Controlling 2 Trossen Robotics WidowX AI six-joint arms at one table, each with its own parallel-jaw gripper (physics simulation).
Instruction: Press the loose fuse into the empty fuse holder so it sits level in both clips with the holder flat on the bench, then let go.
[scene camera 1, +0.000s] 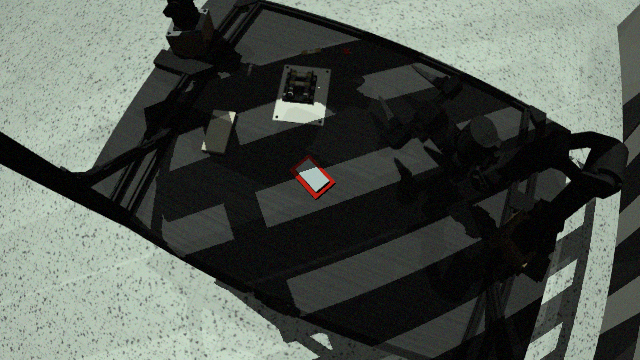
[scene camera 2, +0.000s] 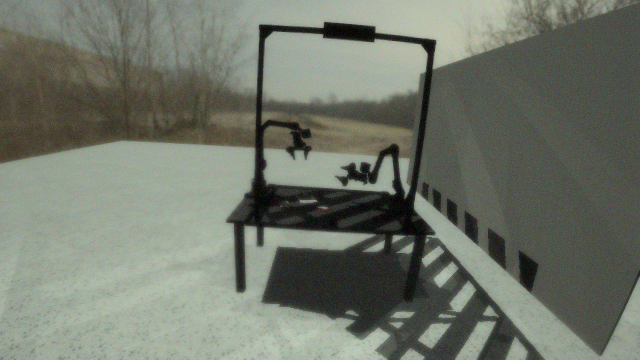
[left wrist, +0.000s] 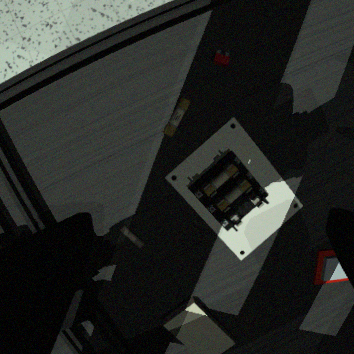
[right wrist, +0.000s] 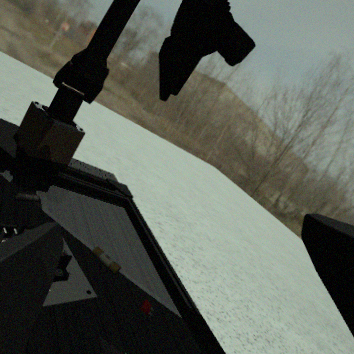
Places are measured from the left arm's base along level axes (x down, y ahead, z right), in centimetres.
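Pixels of known places: left gripper, fingertip midpoint: (scene camera 2: 300, 160) (left wrist: 210, 222) (right wrist: 166, 97); right gripper, fingertip midpoint: (scene camera 1: 395, 80) (scene camera 2: 337, 171) (right wrist: 183, 230); left arm's base, origin of the base link: (scene camera 1: 186, 21) (right wrist: 58, 116); right arm's base, origin of the base link: (scene camera 1: 524, 237) (scene camera 2: 398, 202).
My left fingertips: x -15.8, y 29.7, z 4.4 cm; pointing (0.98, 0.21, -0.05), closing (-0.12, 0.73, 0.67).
Observation:
For each thing: its middle in the pictures, then the offset to it from my left fingertips. "*": a spot on its surface instead.
- loose fuse, body centre: (left wrist: 176, 116) (right wrist: 105, 259) (scene camera 1: 311, 51) dx +26.0, dy +4.3, dz -2.9 cm
- black fuse holder block, surface spot: (left wrist: 227, 190) (scene camera 1: 299, 85) * dx +25.5, dy +2.5, dz +9.0 cm
- red-rimmed slab, body centre: (left wrist: 340, 265) (scene camera 1: 312, 175) dx +26.0, dy +7.9, dz +32.6 cm
- beige block, body centre: (left wrist: 199, 331) (scene camera 1: 219, 131) dx +25.9, dy -15.8, dz +23.4 cm
- small red part, body centre: (left wrist: 221, 57) (right wrist: 147, 307) (scene camera 1: 347, 51) dx +26.4, dy +14.0, dz -4.5 cm
- thin grey rod, body centre: (left wrist: 131, 236) (right wrist: 27, 196) dx +26.2, dy -11.4, dz +4.5 cm
The loose fuse (scene camera 1: 311, 51) (left wrist: 177, 117) (right wrist: 106, 259), tan with a pale label, lies on the bench beside the pale plate (scene camera 1: 300, 113) (left wrist: 262, 227) (right wrist: 75, 287). The black fuse holder block (scene camera 1: 300, 86) (left wrist: 227, 190) stands on that plate. Two fuses sit in it; the position nearest the plate's bright corner in the left wrist view looks empty. My left gripper (scene camera 2: 298, 155) (left wrist: 210, 222) is open and empty, high above the bench. My right gripper (scene camera 1: 405, 112) (scene camera 2: 341, 173) (right wrist: 183, 230) is open and empty, raised and pointing sideways. Shadows darken the holder's clips.
A red-rimmed slab (scene camera 1: 314, 179) (left wrist: 327, 267), a beige block (scene camera 1: 219, 132) (left wrist: 200, 327), a small red part (scene camera 1: 347, 51) (left wrist: 222, 58) (right wrist: 146, 306) and a thin grey rod (left wrist: 132, 237) lie on the bench. A dark frame (scene camera 2: 259, 75) rises around the bench. Striped shadows cross the bench.

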